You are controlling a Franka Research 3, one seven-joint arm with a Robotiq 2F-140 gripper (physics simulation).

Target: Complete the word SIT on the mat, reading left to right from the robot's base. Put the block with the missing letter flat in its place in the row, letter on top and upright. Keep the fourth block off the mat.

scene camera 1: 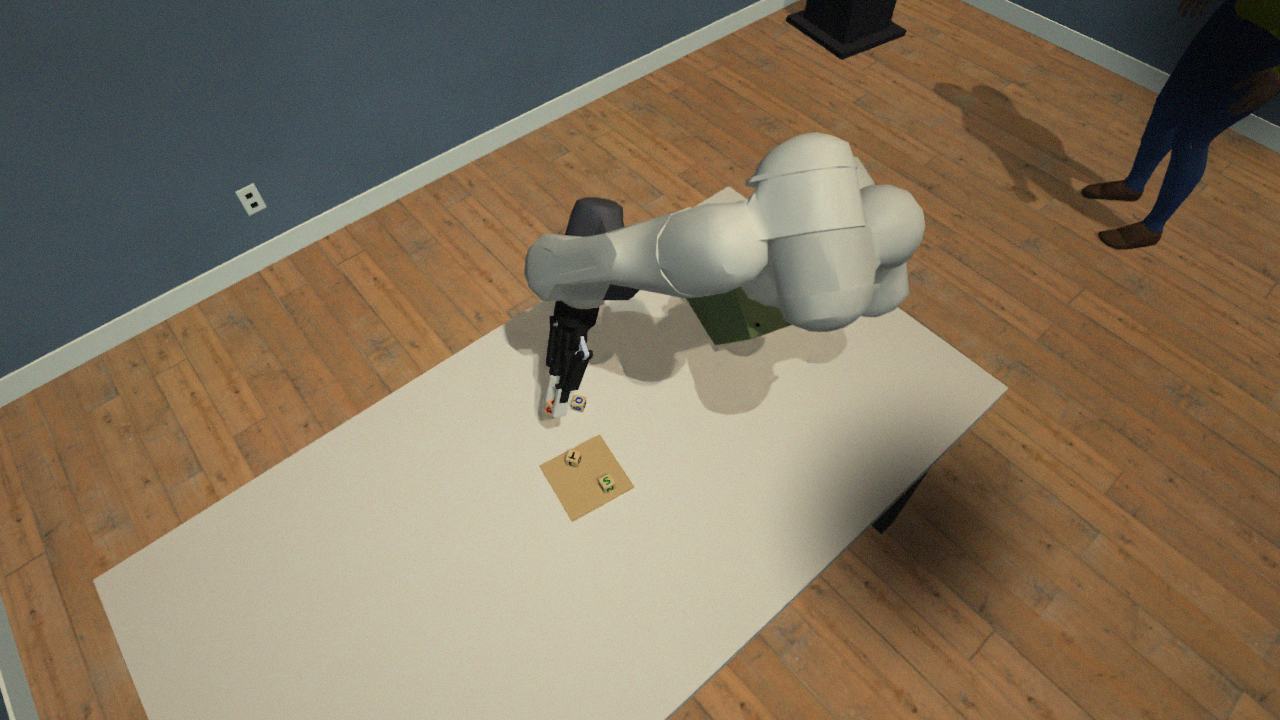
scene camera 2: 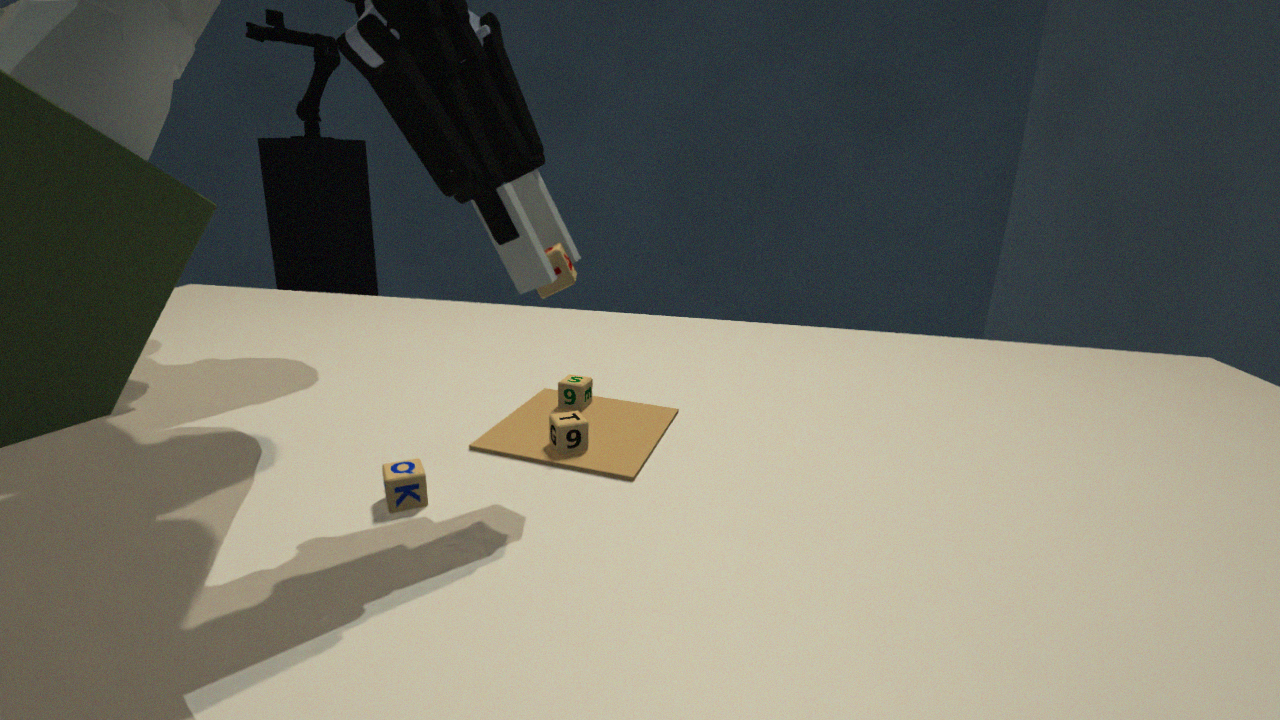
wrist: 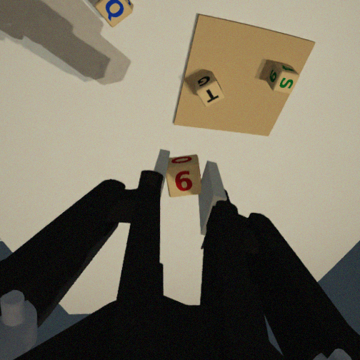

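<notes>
My gripper is shut on a wooden block with red characters, held tilted in the air above the table. Its faces in the wrist view show a red 6 and a red round character. The tan mat bears the black T block and the green S block, both letter up with a gap between them. The blue block lies off the mat; it shows a K on its side.
The white table carries the mat. A dark green box-like base stands near the arm's base. In scene camera 2's view, a black pedestal stands beyond the table. A person stands at the far right.
</notes>
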